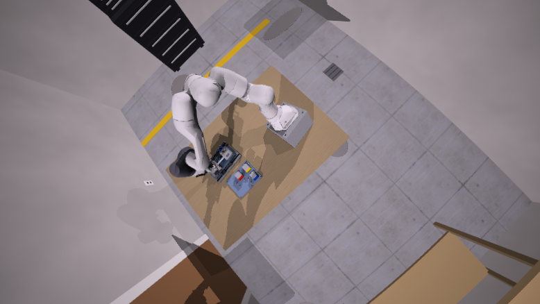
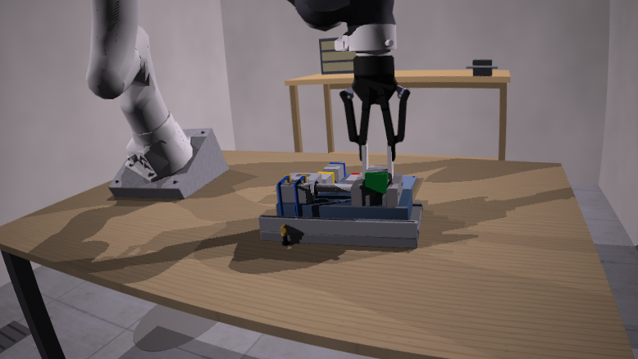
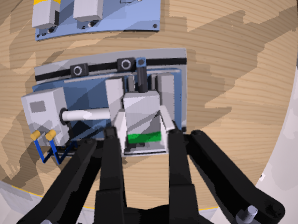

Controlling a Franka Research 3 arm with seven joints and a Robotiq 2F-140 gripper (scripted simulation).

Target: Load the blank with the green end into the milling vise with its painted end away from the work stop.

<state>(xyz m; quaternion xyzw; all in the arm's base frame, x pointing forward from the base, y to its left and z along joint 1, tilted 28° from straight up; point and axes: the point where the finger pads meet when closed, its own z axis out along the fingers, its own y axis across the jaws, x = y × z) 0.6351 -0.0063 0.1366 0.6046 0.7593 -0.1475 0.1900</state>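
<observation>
Right now the green-ended blank is 40 mm below my hand. Round my hand: work stop rod (10 mm behind, 50 mm to the left, 40 mm below); then fixed jaw (30 mm ahead, 10 mm to the left, 60 mm below); then milling vise (70 mm behind, 10 mm to the right, 90 mm below).
</observation>
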